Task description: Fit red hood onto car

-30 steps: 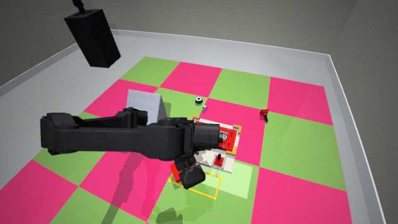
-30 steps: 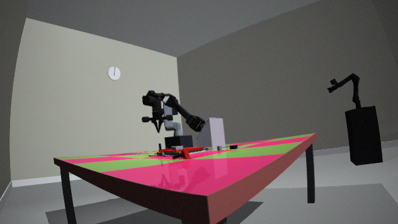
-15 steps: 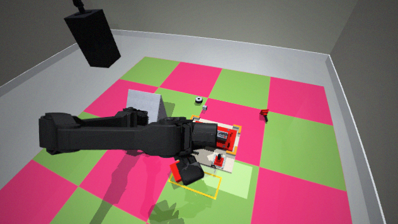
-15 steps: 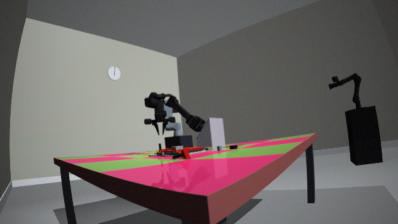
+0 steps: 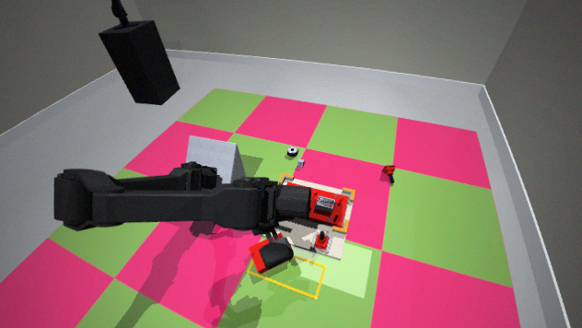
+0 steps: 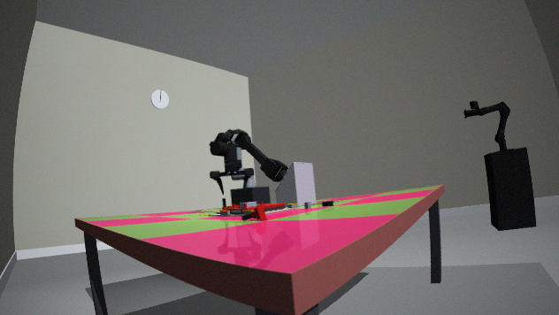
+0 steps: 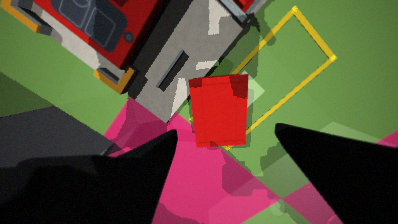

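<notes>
Right now the red hood is 60 mm below my gripper tip. Also, from my gripper tip: small wheel: 40 mm behind, 400 mm to the left, 70 mm below; white engine block: 120 mm ahead, 180 mm to the left, 50 mm below.
</notes>
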